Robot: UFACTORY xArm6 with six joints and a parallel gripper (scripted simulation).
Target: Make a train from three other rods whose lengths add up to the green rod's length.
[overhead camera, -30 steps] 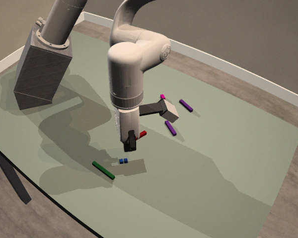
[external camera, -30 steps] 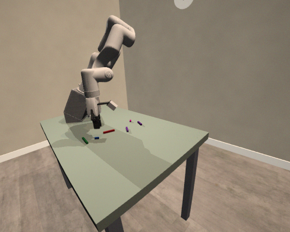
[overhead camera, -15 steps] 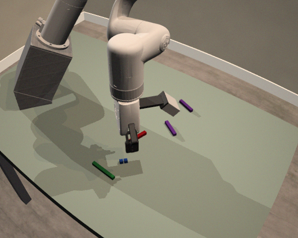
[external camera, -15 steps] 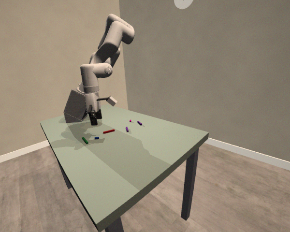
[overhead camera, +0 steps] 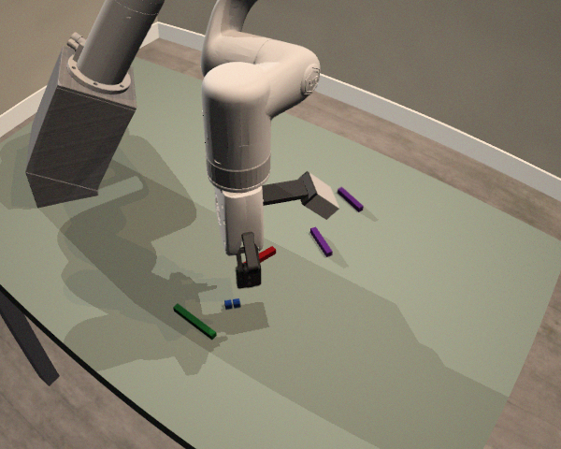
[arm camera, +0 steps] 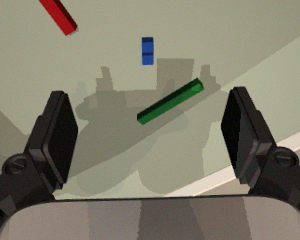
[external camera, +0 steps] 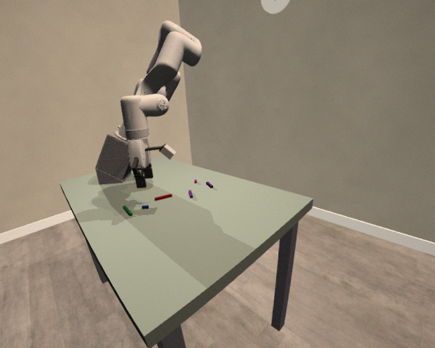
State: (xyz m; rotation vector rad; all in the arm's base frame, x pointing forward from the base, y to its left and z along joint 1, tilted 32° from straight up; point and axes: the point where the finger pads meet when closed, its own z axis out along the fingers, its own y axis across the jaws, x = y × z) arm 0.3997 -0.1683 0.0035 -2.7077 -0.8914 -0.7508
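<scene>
The purple rod is 50 mm ahead of my hand, 170 mm to the left of it and 110 mm below it. Round my hand: red rod 30 mm behind, 80 mm to the left, 110 mm below; then green rod 50 mm behind, 70 mm to the right, 110 mm below; then magenta rod 40 mm behind, 280 mm to the left, 110 mm below.
</scene>
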